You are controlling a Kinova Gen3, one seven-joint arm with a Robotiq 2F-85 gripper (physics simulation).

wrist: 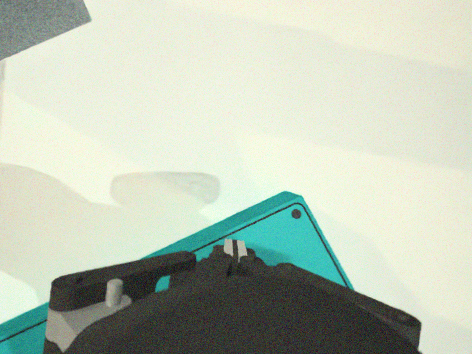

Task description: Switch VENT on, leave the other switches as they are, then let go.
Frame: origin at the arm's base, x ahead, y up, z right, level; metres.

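Where they show: gripper, fingertip midpoint: [232, 253].
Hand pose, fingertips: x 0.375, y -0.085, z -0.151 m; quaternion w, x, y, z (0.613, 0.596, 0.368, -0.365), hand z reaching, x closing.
After its pixels a point has its place.
A teal panel [310, 250] @[x 0.394, y -0.088, z -0.204 m] with a thin dark border line and a dark round screw at its corner lies at the lower middle of the wrist view, with another part of it at the lower left. My gripper [232, 253] @[x 0.375, y -0.085, z -0.151 m] is shut, its two light fingertips together with nothing between them. It is over the panel near that corner; how far above it I cannot tell. The VENT switch, the other switches and their labels do not show; the gripper's dark body hides much of the panel.
A grey speckled block [40, 25] @[x 0.128, y -0.142, z -0.050 m] shows at the upper left, apart from the panel. Soft shadows fall on the pale table top [300, 100] @[x 0.276, y -0.161, z -0.263 m] around the panel.
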